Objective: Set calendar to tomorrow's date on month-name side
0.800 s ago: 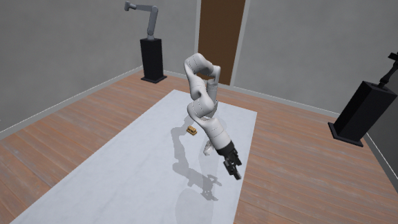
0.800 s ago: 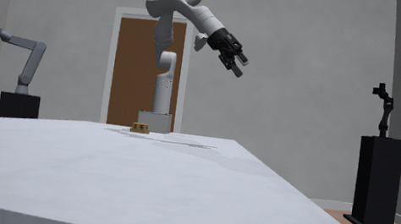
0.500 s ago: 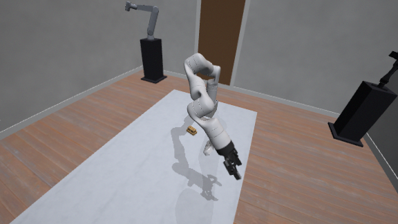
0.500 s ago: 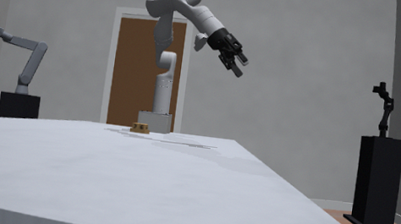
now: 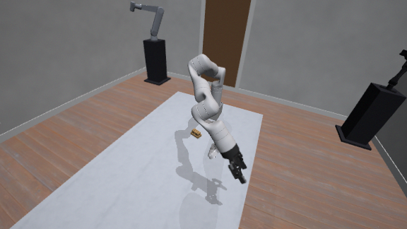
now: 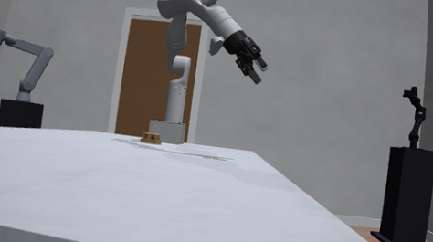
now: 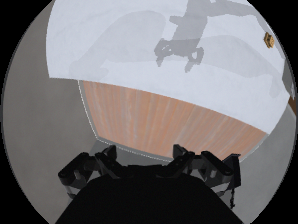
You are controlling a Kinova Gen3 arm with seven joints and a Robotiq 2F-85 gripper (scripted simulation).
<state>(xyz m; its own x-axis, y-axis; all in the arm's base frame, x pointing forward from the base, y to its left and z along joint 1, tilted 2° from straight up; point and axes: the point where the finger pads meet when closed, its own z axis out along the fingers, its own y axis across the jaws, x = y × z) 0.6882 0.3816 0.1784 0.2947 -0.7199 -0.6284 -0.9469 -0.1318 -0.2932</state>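
Right now the wooden digit cube is 37 cm behind my hand, 41 cm to the right of it and 23 cm below it. From my hand the other things lie so: wooden calendar tray: 37 cm behind, 40 cm to the right, 25 cm below.
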